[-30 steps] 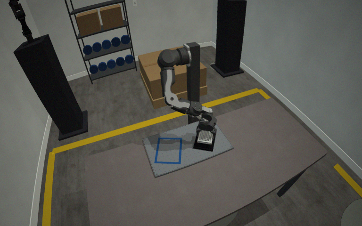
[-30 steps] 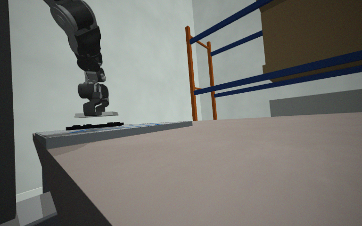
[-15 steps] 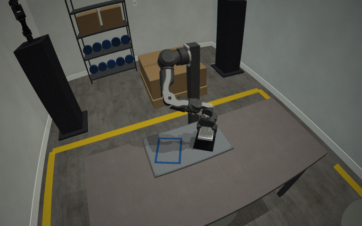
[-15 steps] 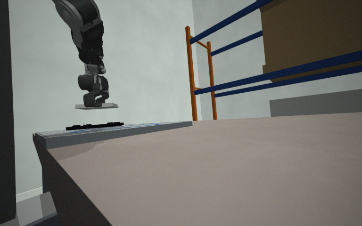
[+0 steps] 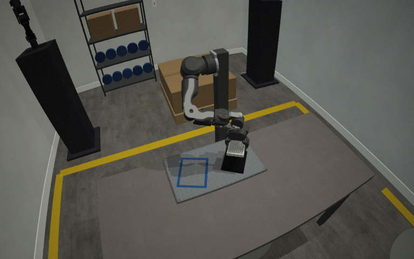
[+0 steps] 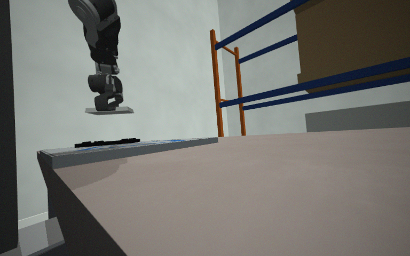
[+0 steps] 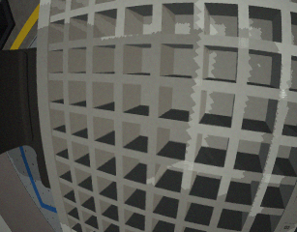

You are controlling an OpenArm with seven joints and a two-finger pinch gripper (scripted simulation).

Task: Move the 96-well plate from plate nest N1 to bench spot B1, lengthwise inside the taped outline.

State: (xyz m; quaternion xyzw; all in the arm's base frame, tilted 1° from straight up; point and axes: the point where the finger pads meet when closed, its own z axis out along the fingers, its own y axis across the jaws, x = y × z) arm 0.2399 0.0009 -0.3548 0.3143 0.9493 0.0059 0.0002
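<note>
Right now the black plate nest N1 is 110 mm below my hand and 10 mm behind it. Also, from my hand: white 96-well plate (right at my hand).
</note>
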